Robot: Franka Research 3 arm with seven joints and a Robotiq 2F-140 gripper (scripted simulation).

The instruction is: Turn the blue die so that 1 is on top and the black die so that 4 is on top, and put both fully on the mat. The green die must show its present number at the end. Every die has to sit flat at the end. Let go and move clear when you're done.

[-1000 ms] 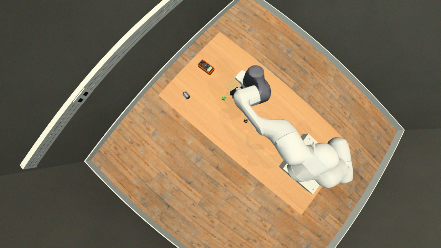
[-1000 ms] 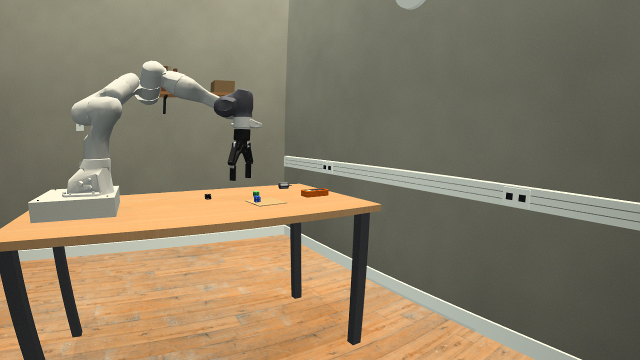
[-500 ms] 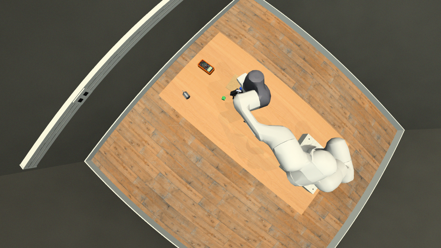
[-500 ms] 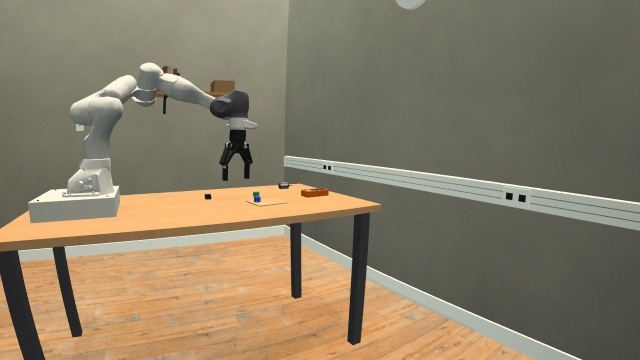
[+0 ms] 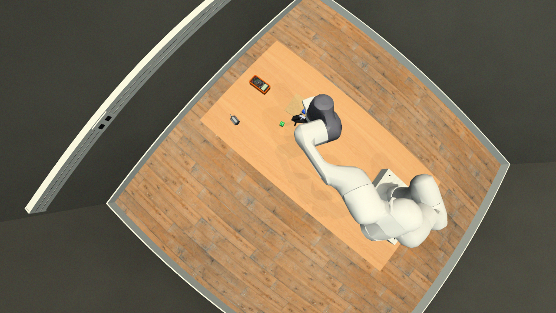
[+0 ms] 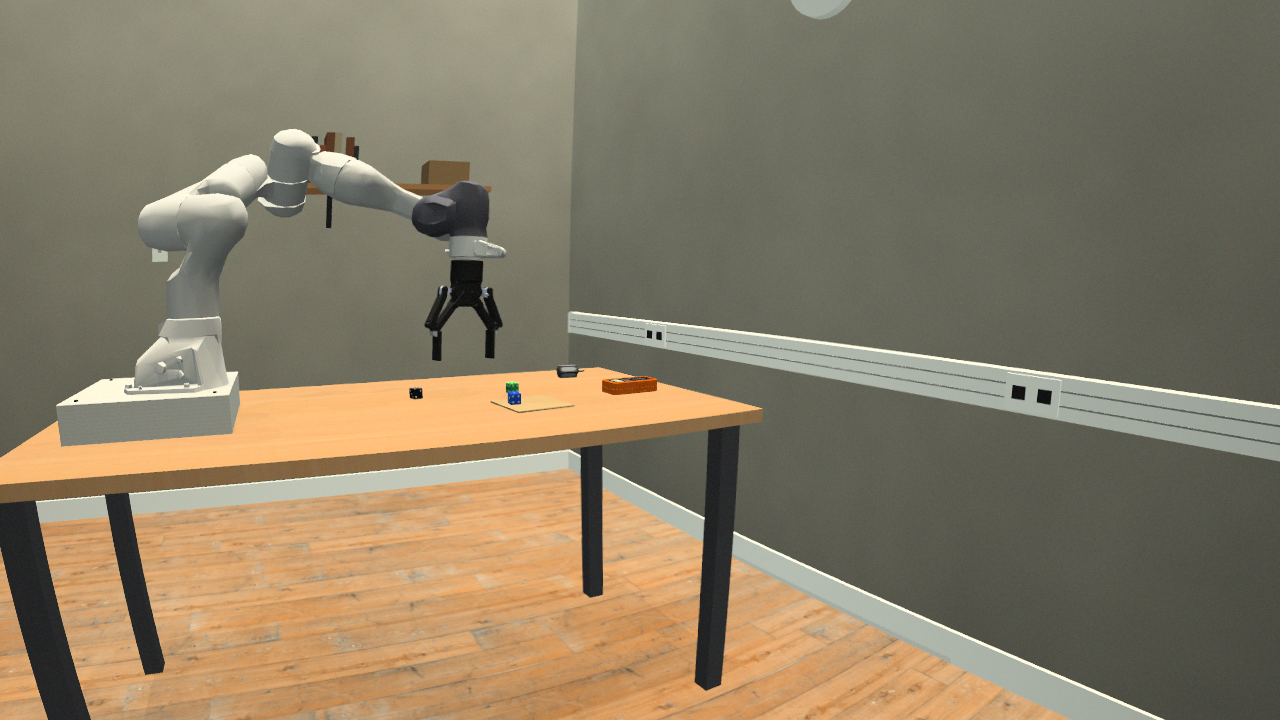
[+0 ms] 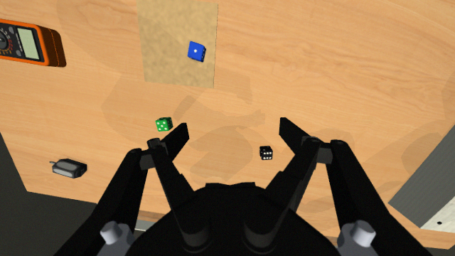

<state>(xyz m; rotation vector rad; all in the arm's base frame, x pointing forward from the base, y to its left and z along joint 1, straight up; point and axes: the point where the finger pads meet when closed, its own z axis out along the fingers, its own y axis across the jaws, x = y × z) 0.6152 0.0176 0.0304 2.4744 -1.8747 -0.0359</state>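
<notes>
Now: hand 100 mm past the black die, 90 mm above it and 70 mm to the right of it. From my hand the other things lie so: tan mat: 120 mm ahead, 110 mm to the right, 100 mm below; blue die: 100 mm to the right, 90 mm below, 80 mm ahead; green die: 140 mm ahead, 90 mm below, 50 mm to the left.
</notes>
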